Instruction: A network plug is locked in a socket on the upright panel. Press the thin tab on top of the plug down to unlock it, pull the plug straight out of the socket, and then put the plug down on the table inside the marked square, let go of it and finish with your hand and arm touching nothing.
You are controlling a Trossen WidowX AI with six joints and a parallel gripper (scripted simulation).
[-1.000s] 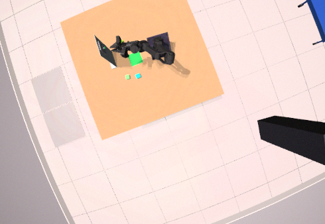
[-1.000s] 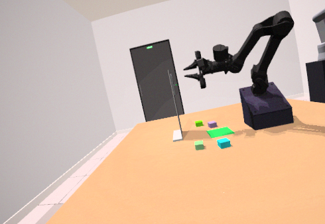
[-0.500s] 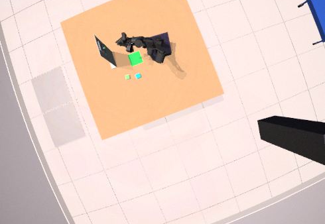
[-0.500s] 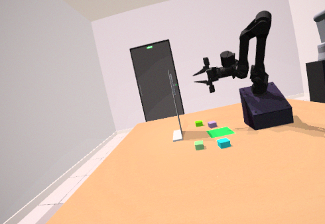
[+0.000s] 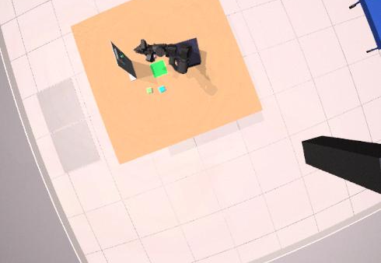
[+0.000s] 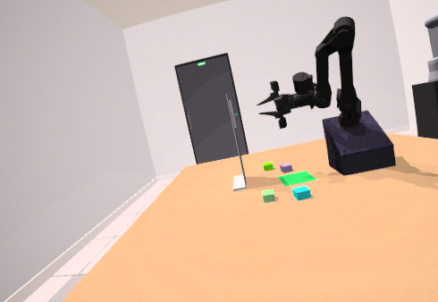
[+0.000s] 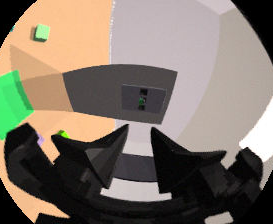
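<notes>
My gripper tip is now 10 cm short of the plug and 1 cm to the right of it. From my gripper tip the other things lie so: lime cube (28 cm below, 12 cm to the right); purple cube (28 cm below, 7 cm behind, 6 cm to the right); upright panel (12 cm below, 12 cm ahead, 1 cm to the left).
</notes>
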